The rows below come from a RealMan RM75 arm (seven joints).
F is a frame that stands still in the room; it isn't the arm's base.
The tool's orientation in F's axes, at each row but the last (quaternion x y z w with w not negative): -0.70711, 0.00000, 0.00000, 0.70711; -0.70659, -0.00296, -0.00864, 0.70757; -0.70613, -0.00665, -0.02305, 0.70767; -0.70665, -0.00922, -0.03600, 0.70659; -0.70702, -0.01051, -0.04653, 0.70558; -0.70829, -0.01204, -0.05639, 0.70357; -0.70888, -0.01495, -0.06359, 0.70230; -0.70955, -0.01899, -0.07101, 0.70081; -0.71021, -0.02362, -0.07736, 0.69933; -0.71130, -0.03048, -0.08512, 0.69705; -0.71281, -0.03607, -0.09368, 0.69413
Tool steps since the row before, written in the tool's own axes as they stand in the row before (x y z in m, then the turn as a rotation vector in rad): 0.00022, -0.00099, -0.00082, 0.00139, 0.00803, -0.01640; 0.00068, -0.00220, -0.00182, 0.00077, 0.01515, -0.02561; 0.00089, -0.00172, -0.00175, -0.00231, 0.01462, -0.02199; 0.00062, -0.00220, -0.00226, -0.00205, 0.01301, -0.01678; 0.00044, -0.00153, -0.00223, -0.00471, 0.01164, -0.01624; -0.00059, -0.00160, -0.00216, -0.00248, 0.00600, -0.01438; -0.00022, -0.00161, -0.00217, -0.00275, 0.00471, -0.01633; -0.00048, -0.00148, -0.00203, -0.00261, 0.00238, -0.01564; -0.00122, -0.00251, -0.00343, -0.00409, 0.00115, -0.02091; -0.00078, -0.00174, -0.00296, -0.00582, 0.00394, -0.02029; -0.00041, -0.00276, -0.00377, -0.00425, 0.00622, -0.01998
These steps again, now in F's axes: 0.00022, -0.00082, 0.00099, 0.00139, -0.01640, -0.00803; 0.00063, -0.00183, 0.00221, 0.00081, -0.02560, -0.01517; 0.00078, -0.00177, 0.00175, -0.00220, -0.02191, -0.01476; 0.00039, -0.00228, 0.00223, -0.00185, -0.01671, -0.01313; 0.00020, -0.00224, 0.00156, -0.00458, -0.01603, -0.01198; -0.00088, -0.00210, 0.00154, -0.00279, -0.01426, -0.00616; -0.00055, -0.00213, 0.00159, -0.00334, -0.01617, -0.00490; -0.00081, -0.00196, 0.00142, -0.00344, -0.01545, -0.00257; -0.00182, -0.00328, 0.00234, -0.00548, -0.02057, -0.00152; -0.00128, -0.00285, 0.00163, -0.00668, -0.01989, -0.00456; -0.00122, -0.00363, 0.00271, -0.00470, -0.01978, -0.00652
